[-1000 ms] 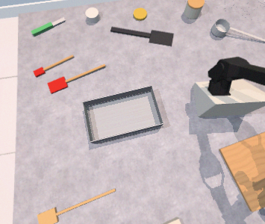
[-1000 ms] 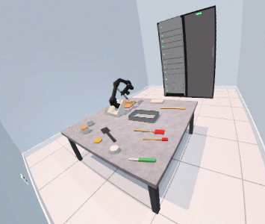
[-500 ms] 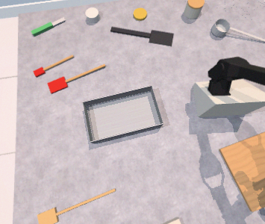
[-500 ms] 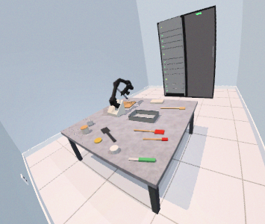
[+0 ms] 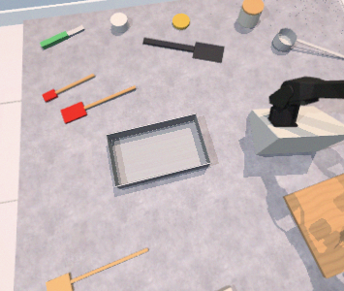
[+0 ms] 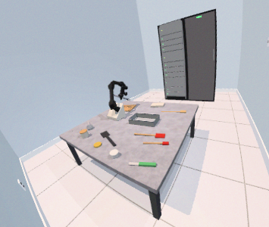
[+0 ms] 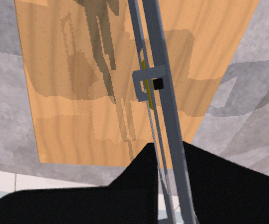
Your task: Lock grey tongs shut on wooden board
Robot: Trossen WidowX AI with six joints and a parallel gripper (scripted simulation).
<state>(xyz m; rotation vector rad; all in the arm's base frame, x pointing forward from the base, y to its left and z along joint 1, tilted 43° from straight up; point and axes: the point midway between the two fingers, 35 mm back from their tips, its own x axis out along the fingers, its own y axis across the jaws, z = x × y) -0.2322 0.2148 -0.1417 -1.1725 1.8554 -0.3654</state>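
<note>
Now: the black lock piece 4 cm ahead of my gripper tip, 4 cm to the left of it and 2 cm above it. The rest, counted from my gripper tip: wooden board 1 cm to the left, 14 cm below; black spatula 51 cm ahead, 60 cm to the right, 14 cm below; grey roasting tin 61 cm ahead, 18 cm to the right, 12 cm below.
</note>
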